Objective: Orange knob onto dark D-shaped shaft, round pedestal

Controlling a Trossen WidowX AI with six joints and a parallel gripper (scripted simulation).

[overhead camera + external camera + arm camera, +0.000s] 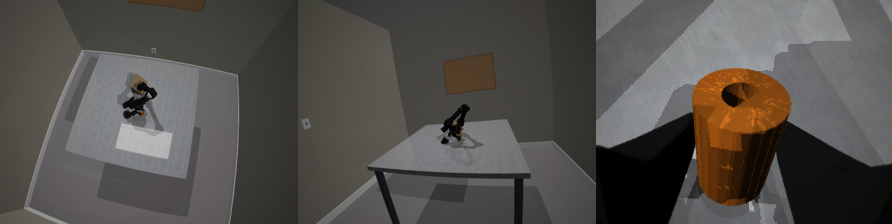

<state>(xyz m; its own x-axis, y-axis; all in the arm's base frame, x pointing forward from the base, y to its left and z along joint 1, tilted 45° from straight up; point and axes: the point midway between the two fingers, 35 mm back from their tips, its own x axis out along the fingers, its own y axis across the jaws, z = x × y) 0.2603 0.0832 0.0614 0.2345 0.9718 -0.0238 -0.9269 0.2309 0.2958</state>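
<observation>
Right now my gripper tip is 1 cm to the left of the orange knob. The rest, counted from my gripper tip: round pedestal 5 cm ahead, 16 cm to the right.
</observation>
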